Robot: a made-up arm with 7 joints.
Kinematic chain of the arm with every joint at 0, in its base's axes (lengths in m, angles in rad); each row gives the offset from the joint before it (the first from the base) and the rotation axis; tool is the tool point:
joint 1: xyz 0 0 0.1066 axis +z
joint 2: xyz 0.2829 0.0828 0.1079 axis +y
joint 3: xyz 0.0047 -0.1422 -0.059 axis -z
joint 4: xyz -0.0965 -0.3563 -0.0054 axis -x
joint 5: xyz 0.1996 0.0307 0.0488 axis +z
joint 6: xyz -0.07 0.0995 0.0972 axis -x
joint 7: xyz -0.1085 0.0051 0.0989 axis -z
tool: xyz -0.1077 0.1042 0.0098
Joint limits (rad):
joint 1: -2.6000..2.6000
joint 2: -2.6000..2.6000
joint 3: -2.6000..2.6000
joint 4: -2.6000..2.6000
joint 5: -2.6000..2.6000
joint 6: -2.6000..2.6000
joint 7: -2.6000..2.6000
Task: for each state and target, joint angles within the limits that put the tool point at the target. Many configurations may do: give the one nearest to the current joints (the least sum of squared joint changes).
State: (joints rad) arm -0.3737 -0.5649 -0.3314 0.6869 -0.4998 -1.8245 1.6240
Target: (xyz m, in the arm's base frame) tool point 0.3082 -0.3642 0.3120
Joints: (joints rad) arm -0.3172 -0.3438 -0.4510 0.6737 -0.4770 -2.0354 1.8771
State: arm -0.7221 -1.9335 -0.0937 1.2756 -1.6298 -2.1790 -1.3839
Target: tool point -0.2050 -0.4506 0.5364
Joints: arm -1.4500 -2.2064 0.1559 0.9199 -1.7168 -2.0963 -1.5586
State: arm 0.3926 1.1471 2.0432 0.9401 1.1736 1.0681 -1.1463
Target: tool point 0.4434 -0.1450 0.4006
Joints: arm -0.3874 1.1791 1.8982 1.3694 1.4671 0.8585 -1.4139
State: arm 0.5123 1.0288 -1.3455 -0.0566 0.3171 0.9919 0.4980
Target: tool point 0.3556 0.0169 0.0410
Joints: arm 0.6885 1.1457 -1.6328 0.1729 0.2950 1.2732 0.6417
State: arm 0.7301 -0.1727 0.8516 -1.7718 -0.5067 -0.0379 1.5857
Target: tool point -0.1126 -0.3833 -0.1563
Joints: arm 0.4962 -0.6111 1.3949 -2.0503 -0.3682 -0.1803 1.5572
